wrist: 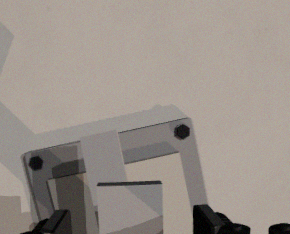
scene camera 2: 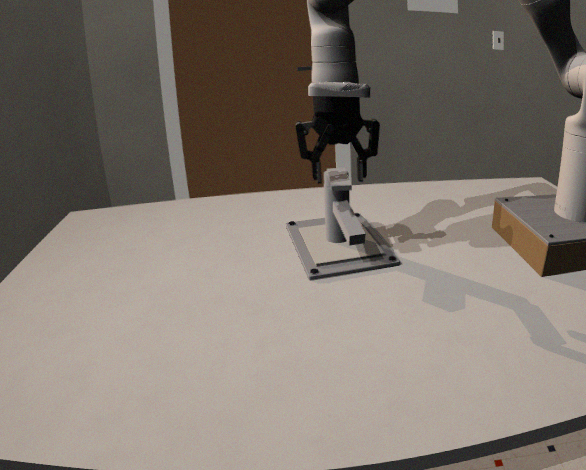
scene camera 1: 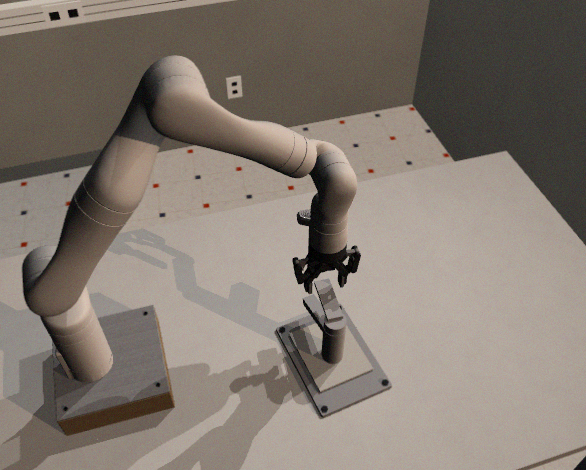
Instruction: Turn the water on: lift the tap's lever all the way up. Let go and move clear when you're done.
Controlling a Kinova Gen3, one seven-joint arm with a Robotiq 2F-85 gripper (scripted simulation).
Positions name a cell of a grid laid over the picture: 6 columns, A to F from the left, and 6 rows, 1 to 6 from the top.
Labels:
A grey tap (wrist: C5): 0.24 m from the lens.

